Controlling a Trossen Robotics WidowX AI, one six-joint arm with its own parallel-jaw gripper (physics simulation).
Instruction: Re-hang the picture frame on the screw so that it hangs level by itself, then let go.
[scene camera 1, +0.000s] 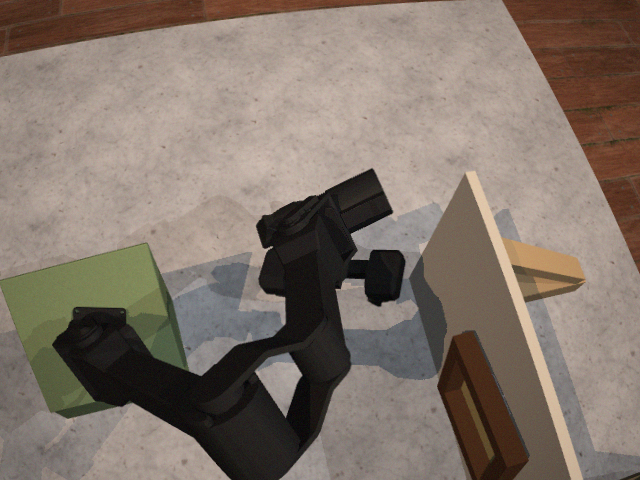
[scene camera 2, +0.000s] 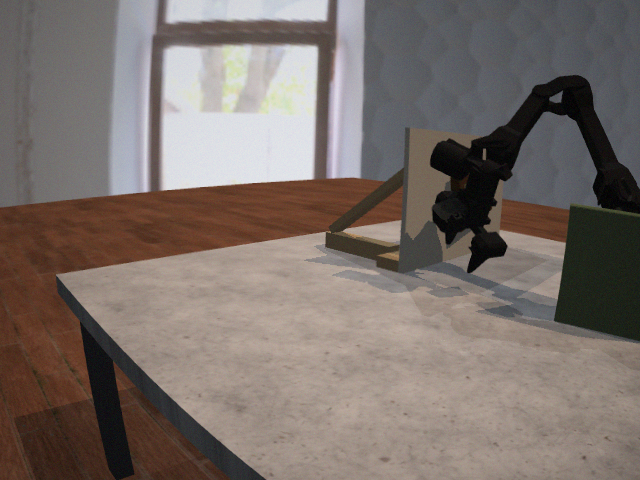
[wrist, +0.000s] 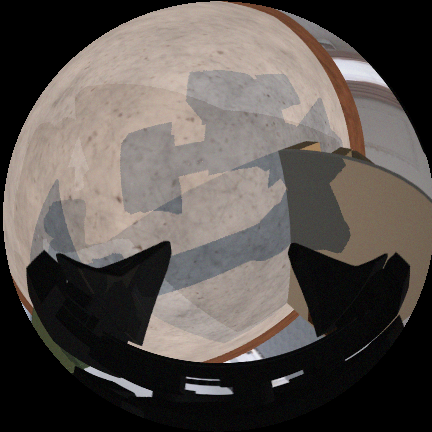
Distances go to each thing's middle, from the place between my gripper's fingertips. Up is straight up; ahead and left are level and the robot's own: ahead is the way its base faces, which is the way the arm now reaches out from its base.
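Counted from my hand, the upright board (scene camera 2: 422, 244) is 10 cm above, 14 cm ahead of and 18 cm to the right of it. The dark brown picture frame (scene camera 1: 480, 418) is 11 cm above my hand, 12 cm ahead of it, 20 cm to the right of it. The wooden stand (scene camera 1: 541, 273) is 6 cm above my hand, 27 cm ahead of it, 16 cm to the right of it. Going by their middles, of the things named here the wooden stand is the farthest from my hand.
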